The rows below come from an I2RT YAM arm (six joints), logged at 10 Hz.
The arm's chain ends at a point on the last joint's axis. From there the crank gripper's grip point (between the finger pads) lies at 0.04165 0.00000 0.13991 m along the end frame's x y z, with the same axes.
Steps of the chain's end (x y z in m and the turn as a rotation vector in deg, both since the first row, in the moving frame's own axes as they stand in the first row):
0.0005, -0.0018, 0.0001, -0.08, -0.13, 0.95
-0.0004, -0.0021, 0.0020, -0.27, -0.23, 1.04
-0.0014, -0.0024, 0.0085, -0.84, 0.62, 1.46
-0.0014, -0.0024, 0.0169, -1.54, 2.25, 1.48
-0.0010, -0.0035, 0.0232, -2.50, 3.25, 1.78
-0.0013, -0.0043, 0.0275, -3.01, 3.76, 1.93
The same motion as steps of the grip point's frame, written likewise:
0.0002, -0.0009, 0.0002, -0.08, -0.13, 0.95
-0.0010, -0.0007, 0.0022, -0.27, -0.23, 1.04
0.0001, 0.0007, 0.0080, -0.84, 0.62, 1.46
0.0040, 0.0025, 0.0151, -1.54, 2.25, 1.48
0.0067, 0.0040, 0.0205, -2.50, 3.25, 1.78
0.0076, 0.0045, 0.0242, -3.01, 3.76, 1.93

